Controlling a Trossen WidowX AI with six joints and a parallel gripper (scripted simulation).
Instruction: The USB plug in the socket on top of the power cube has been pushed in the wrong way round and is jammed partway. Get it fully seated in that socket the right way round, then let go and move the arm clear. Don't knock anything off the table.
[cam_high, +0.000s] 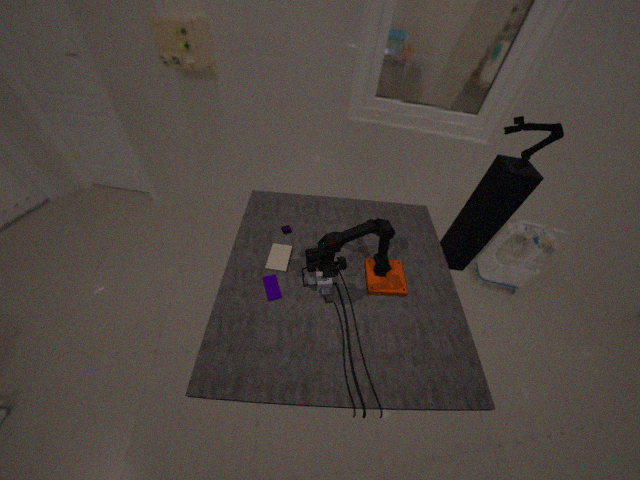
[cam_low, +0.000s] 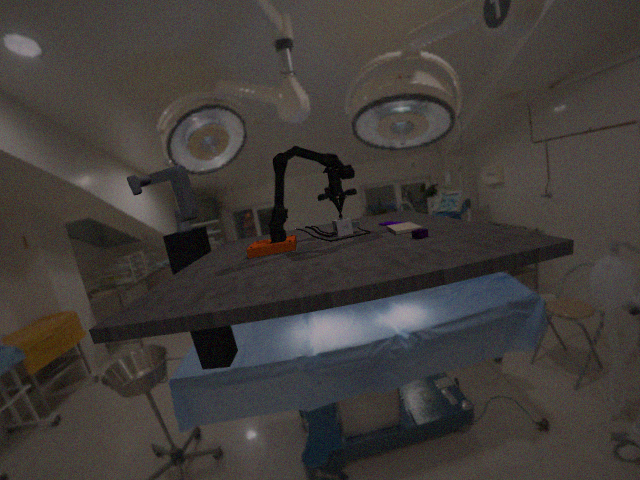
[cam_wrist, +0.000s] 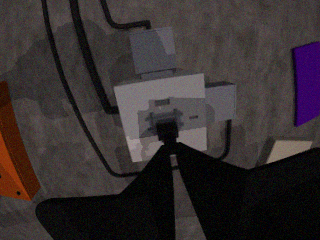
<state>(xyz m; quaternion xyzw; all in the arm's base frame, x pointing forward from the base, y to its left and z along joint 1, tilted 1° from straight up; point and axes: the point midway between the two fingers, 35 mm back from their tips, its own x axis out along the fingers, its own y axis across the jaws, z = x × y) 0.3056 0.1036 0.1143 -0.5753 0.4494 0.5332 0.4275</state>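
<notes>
Right now the black USB plug is 2 cm below my gripper tip. From my gripper tip the other things lie so: cream card (26 cm ahead, 13 cm to the right, 11 cm below); small purple cube (35 cm to the right, 26 cm ahead, 10 cm below); purple flat card (26 cm ahead, 11 cm below, 6 cm to the left).
</notes>
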